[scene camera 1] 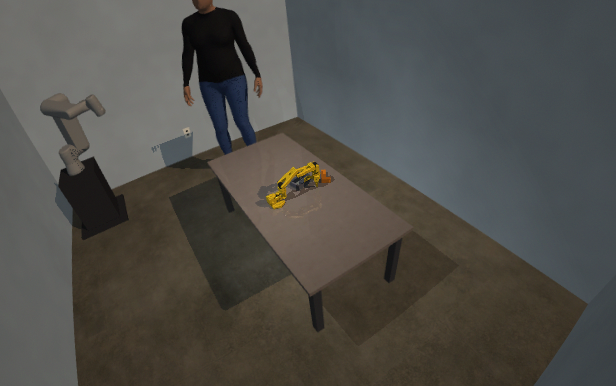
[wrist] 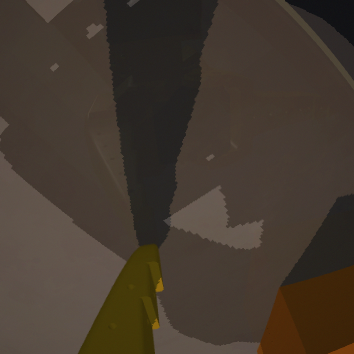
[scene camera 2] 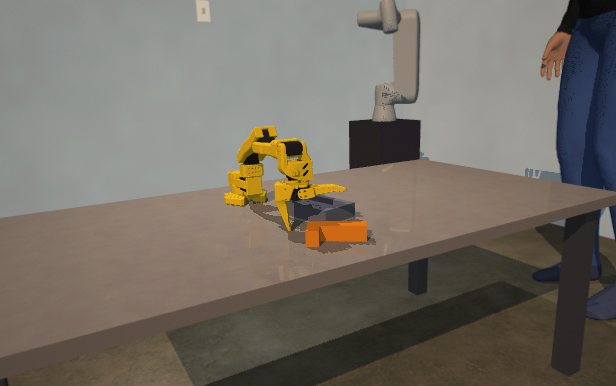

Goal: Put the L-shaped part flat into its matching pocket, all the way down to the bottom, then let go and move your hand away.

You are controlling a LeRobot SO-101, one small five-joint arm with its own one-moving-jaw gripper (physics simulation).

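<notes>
The orange L-shaped part [scene camera 1: 325, 176] [scene camera 2: 345, 231] [wrist: 320, 305] lies on the table, outside the pocket block, on its side away from the arm's base. Its short leg points toward scene camera 2. The dark grey pocket block [scene camera 2: 341, 212] stands just behind it; the jaws and arm partly hide the block, and the pocket's shape cannot be made out. My gripper [scene camera 1: 316, 183] [scene camera 2: 317, 209] is fully open and empty. Its fixed jaw [wrist: 130, 310] points down with the tip low over the table, just left of the part in scene camera 2. The moving jaw is swung out above the block.
The yellow arm's base [scene camera 1: 276, 200] [scene camera 2: 245, 187] stands on the table [scene camera 1: 320, 245] [scene camera 2: 150, 260], behind the block in scene camera 2. The table's front edge runs beyond the part. A grey robot arm [scene camera 1: 72, 132] [scene camera 2: 407, 55] on a black pedestal and a standing person [scene camera 1: 217, 50] are farther back.
</notes>
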